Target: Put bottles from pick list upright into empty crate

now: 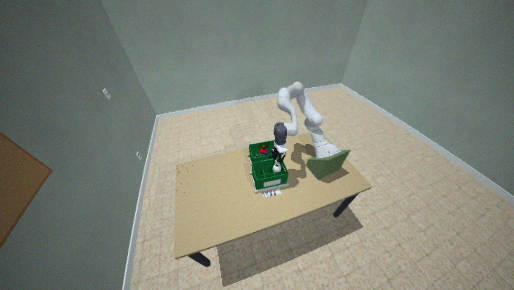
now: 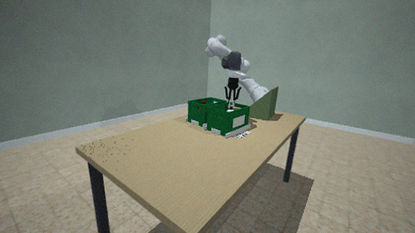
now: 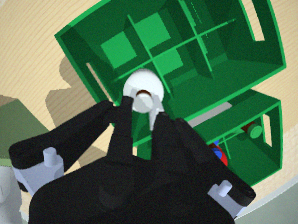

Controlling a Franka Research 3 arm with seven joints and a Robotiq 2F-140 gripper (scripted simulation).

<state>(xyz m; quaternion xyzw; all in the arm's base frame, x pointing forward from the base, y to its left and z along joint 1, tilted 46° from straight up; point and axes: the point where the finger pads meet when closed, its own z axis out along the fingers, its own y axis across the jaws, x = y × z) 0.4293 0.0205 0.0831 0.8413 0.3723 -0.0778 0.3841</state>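
Right now my hand is 8 cm above the white-capped bottle. Round my hand: blue-capped bottle (3 cm behind, 14 cm to the right, 9 cm below); red-labelled bottle (6 cm ahead, 24 cm to the right, 9 cm below); green-capped bottle (15 cm ahead, 15 cm to the right, 9 cm below).
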